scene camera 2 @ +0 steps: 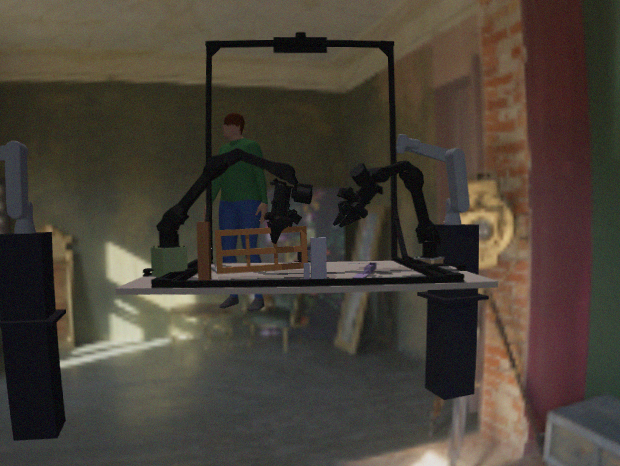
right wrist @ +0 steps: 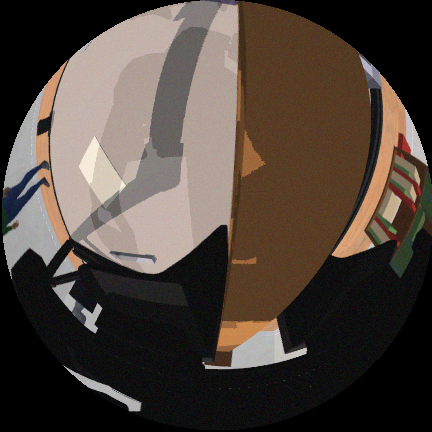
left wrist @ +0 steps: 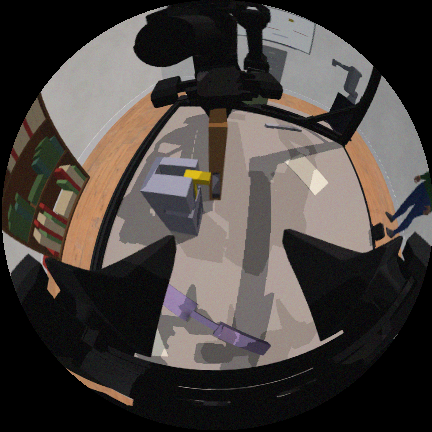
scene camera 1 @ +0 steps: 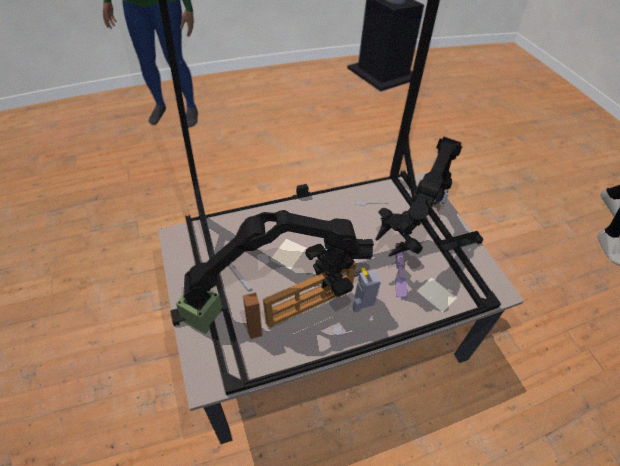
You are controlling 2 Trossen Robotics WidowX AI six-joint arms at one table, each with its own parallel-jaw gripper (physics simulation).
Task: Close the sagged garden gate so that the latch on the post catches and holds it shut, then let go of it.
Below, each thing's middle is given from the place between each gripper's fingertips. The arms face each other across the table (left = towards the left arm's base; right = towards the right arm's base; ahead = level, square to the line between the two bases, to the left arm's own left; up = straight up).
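Scene:
Measuring from my left hand, there's the grey latch post (scene camera 1: 367,288), 11 cm below, 5 cm ahead and 10 cm to the right; the wooden gate (scene camera 2: 303,248), which is 8 cm below, 1 cm behind and 26 cm to the right; and the brown hinge post (scene camera 2: 203,228), also 8 cm below, but 4 cm behind and 47 cm to the right.
As for my right hand, it's 2 cm above the wooden gate and 3 cm to the left of it. From that right hand, the grey latch post is 5 cm below, 7 cm ahead and 13 cm to the left, while the brown hinge post is 2 cm below, 3 cm behind and 24 cm to the right.

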